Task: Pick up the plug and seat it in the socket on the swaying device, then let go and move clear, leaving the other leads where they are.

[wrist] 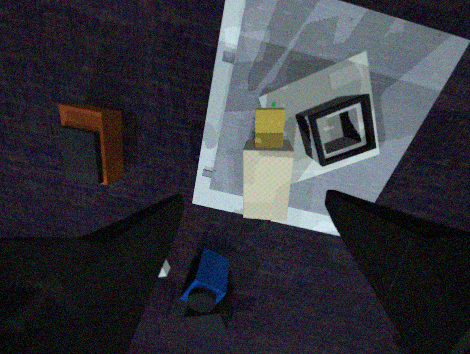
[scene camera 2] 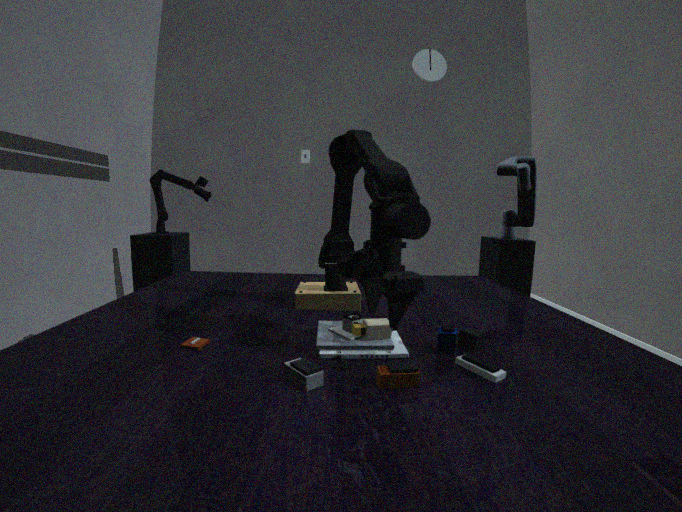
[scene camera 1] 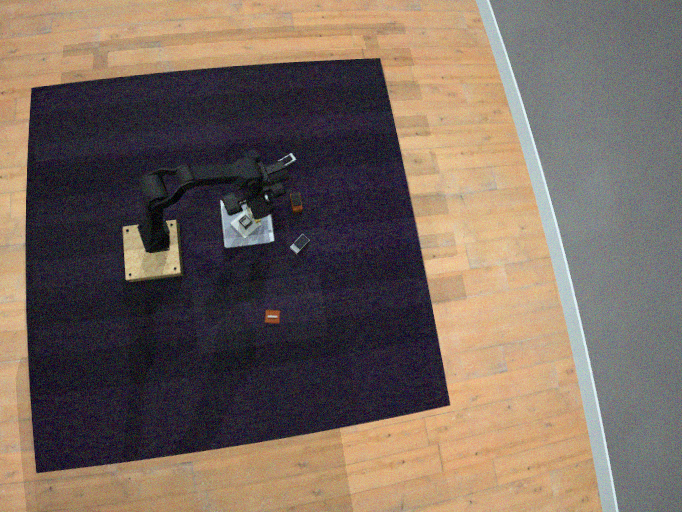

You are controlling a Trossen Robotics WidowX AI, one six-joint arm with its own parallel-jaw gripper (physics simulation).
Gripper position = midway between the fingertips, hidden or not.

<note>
The gripper (scene camera 2: 382,320) is open, with nothing in its grasp. Also in view: a cream plug (wrist: 268,160). The table carries a blue block (wrist: 206,283), an orange-and-black connector (scene camera 2: 395,374) and a black block (wrist: 215,321). Further things: a device plate (scene camera 1: 240,230).
The orange-and-black connector also shows in the wrist view (wrist: 91,142). The gripper shows as well in the wrist view (wrist: 253,198) and in scene camera 1 (scene camera 1: 255,204). The device plate is seen too in the wrist view (wrist: 356,88). Scene camera 1 misses the blue block, which is hidden by the arm.
</note>
